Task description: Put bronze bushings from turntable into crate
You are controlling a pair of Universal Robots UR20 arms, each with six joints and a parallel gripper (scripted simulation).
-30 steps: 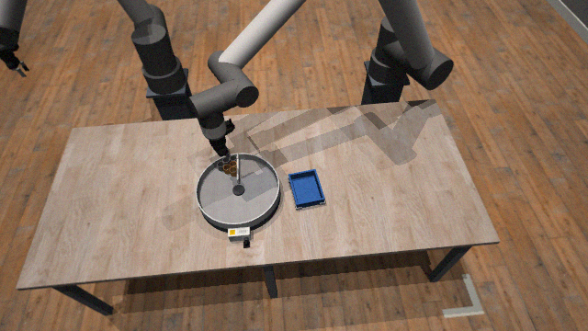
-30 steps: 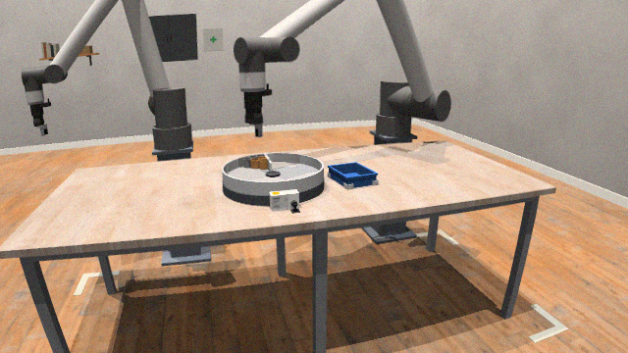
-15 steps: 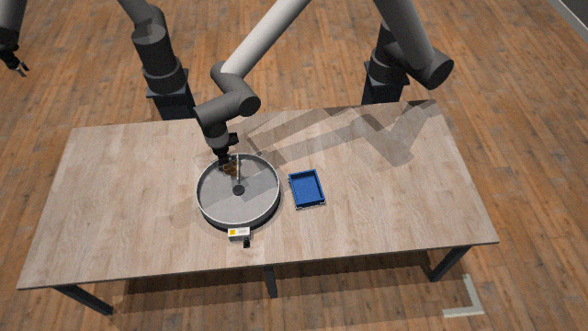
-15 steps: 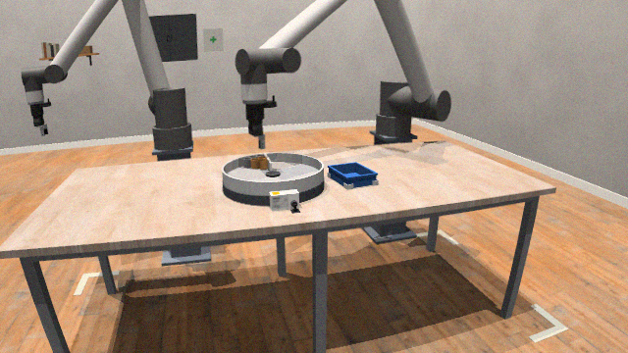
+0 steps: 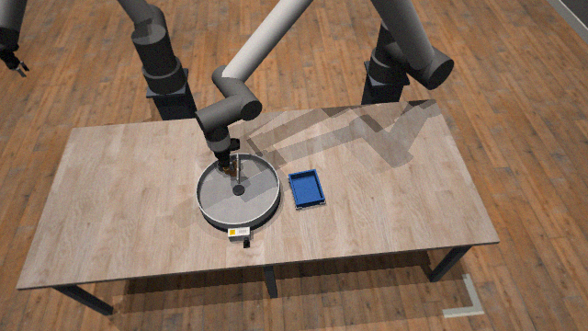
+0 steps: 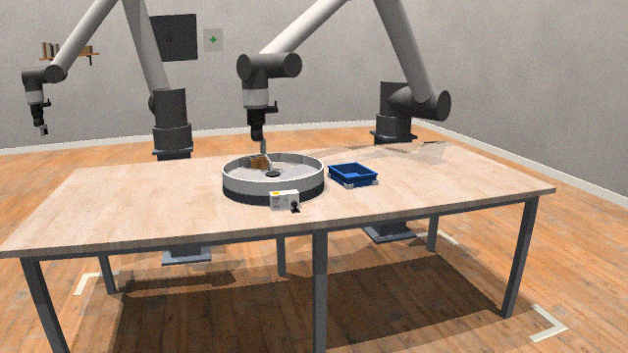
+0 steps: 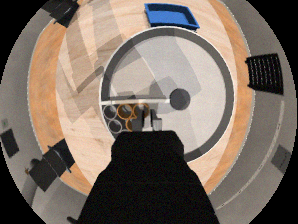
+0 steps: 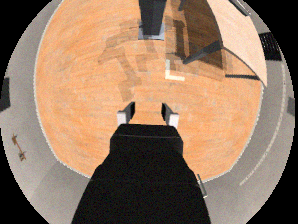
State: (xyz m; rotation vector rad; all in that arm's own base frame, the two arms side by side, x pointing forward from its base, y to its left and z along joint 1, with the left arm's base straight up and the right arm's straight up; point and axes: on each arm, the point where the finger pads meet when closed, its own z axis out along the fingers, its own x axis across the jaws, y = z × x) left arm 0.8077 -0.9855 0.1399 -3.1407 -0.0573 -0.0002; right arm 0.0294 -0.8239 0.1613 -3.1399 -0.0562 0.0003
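Now: the turntable 9 cm ahead of my left hand, 3 cm to the left of it and 9 cm below it. Also, from my left hand: blue crate 8 cm ahead, 37 cm to the left, 12 cm below.
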